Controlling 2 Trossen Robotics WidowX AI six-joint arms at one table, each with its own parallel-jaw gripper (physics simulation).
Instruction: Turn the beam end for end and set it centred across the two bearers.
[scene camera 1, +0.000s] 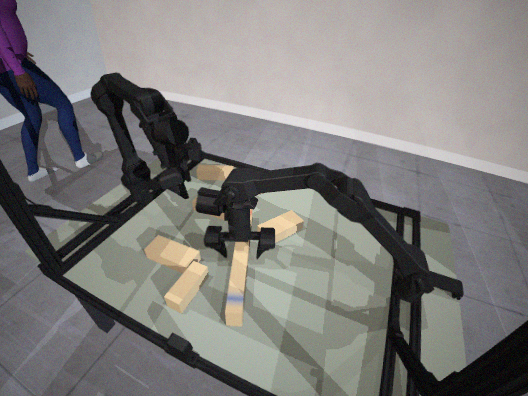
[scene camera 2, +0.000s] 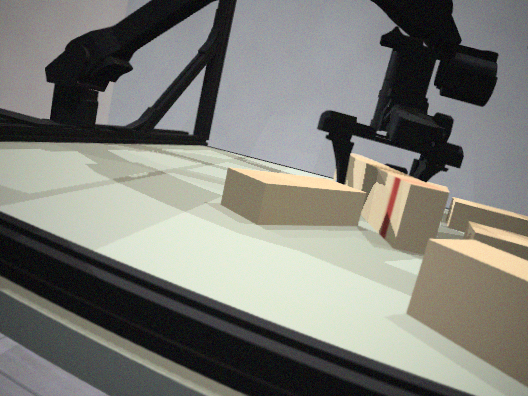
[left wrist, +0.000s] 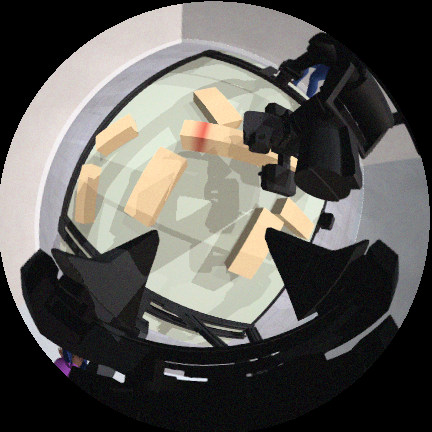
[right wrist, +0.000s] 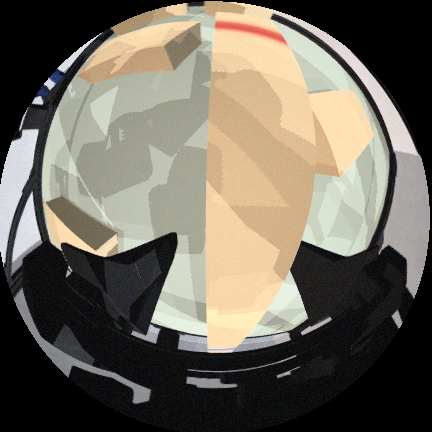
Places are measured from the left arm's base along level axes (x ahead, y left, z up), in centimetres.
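Where they show: left gripper, fingertip midpoint: (scene camera 1: 188, 189) (left wrist: 212, 234); right gripper, fingertip midpoint: (left wrist: 260, 157) (right wrist: 231, 239); left arm's base, origin of the base link: (scene camera 1: 140, 196); right arm's base, origin of the base link: (scene camera 1: 407, 291) (scene camera 2: 71, 126) (left wrist: 280, 81).
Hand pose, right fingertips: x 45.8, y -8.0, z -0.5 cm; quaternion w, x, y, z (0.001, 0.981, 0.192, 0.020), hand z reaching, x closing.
Things, the pixels of their top centre, and the offset from my right fingertips.
- long wooden beam, middle of its top: (right wrist: 242, 301) (scene camera 2: 377, 164) (left wrist: 275, 150) (scene camera 1: 241, 248) dy -0.9, dx +0.4, dz +4.9 cm
- small block, middle of its top: (scene camera 2: 434, 186) (left wrist: 299, 219) (scene camera 1: 186, 281) dy -15.2, dx -7.7, dz +3.0 cm
The long wooden beam (scene camera 1: 238, 272) (scene camera 2: 425, 215) (left wrist: 225, 139) (right wrist: 250, 175) lies on the table. Its red-banded end is at the far side and its blue-banded end at the near side in scene camera 1. My right gripper (scene camera 1: 240, 252) (scene camera 2: 382, 175) (right wrist: 231, 239) is open, pointing down, with its fingers astride the beam. My left gripper (left wrist: 212, 234) is open and empty, away from the beam. Two larger blocks (left wrist: 156, 187) (left wrist: 252, 243), roughly parallel, stand apart beside the beam; I cannot tell for sure that they are the bearers.
A block (scene camera 1: 281, 226) (scene camera 2: 295, 200) (left wrist: 217, 106) lies close to the beam on the side away from the larger blocks. A small block (scene camera 1: 186, 287) (left wrist: 296, 218) is beside the nearer larger one. Two blocks (left wrist: 116, 135) (left wrist: 88, 194) lie near the far edge. Black rails border the table.
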